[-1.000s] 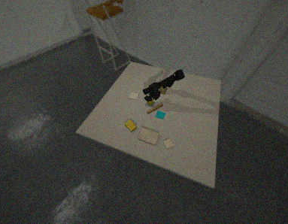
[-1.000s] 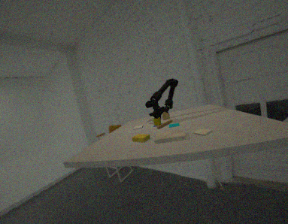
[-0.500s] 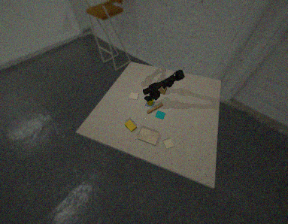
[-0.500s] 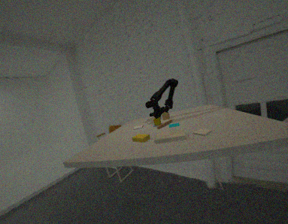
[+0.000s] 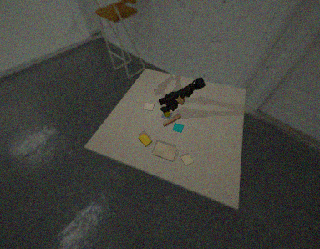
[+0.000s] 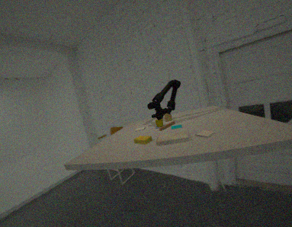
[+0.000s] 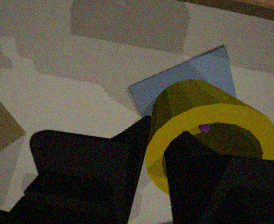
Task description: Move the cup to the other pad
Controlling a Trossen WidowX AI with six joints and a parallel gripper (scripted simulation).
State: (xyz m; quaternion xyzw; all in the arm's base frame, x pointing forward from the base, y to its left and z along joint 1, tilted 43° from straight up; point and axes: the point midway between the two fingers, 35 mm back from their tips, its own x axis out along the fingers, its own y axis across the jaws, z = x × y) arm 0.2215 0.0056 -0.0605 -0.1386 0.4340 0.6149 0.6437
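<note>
The teal pad is 16 cm to the left of my gripper tip, 12 cm ahead of it and 5 cm below it. The rest, counted from my gripper tip: wooden stick (7 cm to the left, 7 cm ahead, 4 cm below); then yellow cup (2 cm ahead, 1 cm to the right); then white card (24 cm to the right, 3 cm below, 1 cm ahead).
</note>
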